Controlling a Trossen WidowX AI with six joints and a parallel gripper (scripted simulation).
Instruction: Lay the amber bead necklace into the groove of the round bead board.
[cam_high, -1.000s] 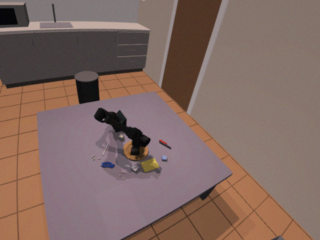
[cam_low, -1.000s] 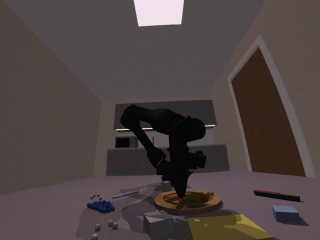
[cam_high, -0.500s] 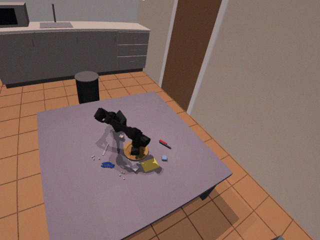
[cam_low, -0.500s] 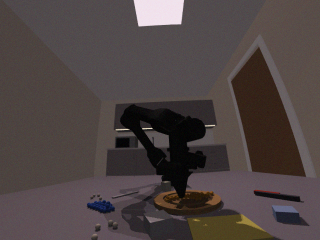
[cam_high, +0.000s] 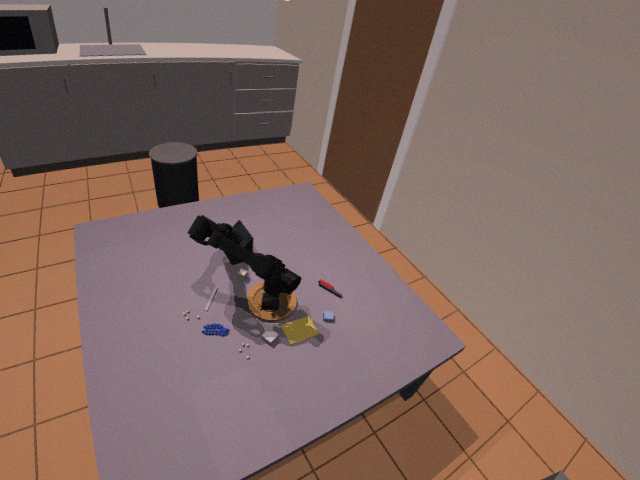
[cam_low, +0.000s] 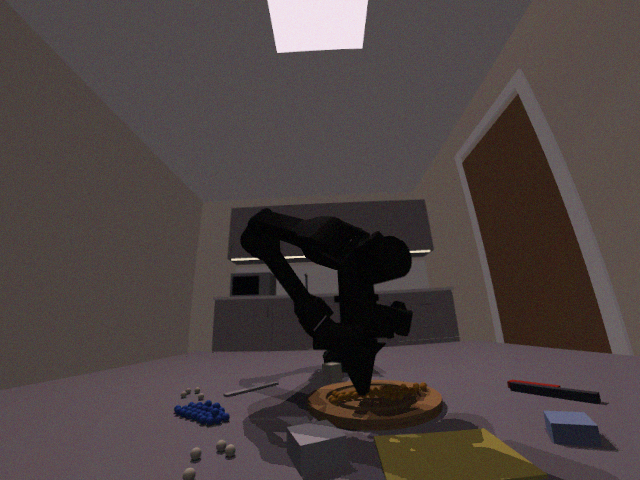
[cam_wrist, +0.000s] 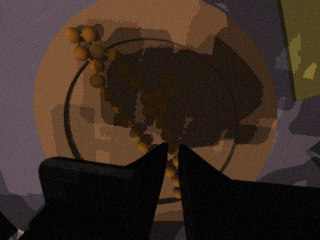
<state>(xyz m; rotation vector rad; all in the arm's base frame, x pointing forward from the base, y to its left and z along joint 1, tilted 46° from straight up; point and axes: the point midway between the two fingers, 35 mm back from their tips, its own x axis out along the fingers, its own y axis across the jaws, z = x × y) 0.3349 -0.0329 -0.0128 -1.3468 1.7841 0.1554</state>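
Now: the round wooden bead board 2 cm behind my gripper tip, 2 cm to the left of it and 1 cm below it. Also, from my gripper tip: grey block 13 cm ahead, 8 cm to the right, 1 cm below; yellow pad 15 cm ahead, 4 cm to the left, 2 cm below; thin rod 14 cm behind, 19 cm to the right, 2 cm below.
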